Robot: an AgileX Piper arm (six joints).
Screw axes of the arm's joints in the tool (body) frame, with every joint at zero. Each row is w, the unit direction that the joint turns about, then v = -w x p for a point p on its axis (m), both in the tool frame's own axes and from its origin. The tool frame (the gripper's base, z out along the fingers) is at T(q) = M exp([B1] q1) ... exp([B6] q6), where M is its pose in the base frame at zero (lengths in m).
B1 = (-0.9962, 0, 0.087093, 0, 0.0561, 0)
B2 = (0, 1, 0, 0.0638, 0, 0.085)
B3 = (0, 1, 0, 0.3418, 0, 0.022)
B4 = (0, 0, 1, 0, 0, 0)
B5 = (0, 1, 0, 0.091, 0, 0)
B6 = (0, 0, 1, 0, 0, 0)
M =
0.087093 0 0.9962 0.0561
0 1 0 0
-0.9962 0 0.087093 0.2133
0 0 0 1
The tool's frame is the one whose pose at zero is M.
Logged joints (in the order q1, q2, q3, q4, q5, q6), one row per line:
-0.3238, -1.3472, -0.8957, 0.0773, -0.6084, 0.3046
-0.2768, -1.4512, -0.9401, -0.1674, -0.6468, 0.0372
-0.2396, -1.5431, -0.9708, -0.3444, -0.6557, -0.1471
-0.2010, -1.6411, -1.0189, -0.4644, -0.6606, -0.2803
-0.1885, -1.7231, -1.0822, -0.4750, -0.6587, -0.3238
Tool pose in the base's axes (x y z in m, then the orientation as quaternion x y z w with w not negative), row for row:
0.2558, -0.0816, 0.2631, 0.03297, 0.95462, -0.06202, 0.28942
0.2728, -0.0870, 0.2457, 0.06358, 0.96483, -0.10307, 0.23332
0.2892, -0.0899, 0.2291, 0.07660, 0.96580, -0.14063, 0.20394
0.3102, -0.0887, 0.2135, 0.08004, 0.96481, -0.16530, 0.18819
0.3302, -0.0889, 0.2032, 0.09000, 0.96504, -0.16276, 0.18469
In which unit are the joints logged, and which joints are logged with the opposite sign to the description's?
The joints are logged in radians. Opposite sign: q2, q5, q6.
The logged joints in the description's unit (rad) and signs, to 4 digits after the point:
-0.3238, 1.3472, -0.8957, 0.0773, 0.6084, -0.3046
-0.2768, 1.4512, -0.9401, -0.1674, 0.6468, -0.0372
-0.2396, 1.5431, -0.9708, -0.3444, 0.6557, 0.1471
-0.2010, 1.6411, -1.0189, -0.4644, 0.6606, 0.2803
-0.1885, 1.7231, -1.0822, -0.4750, 0.6587, 0.3238

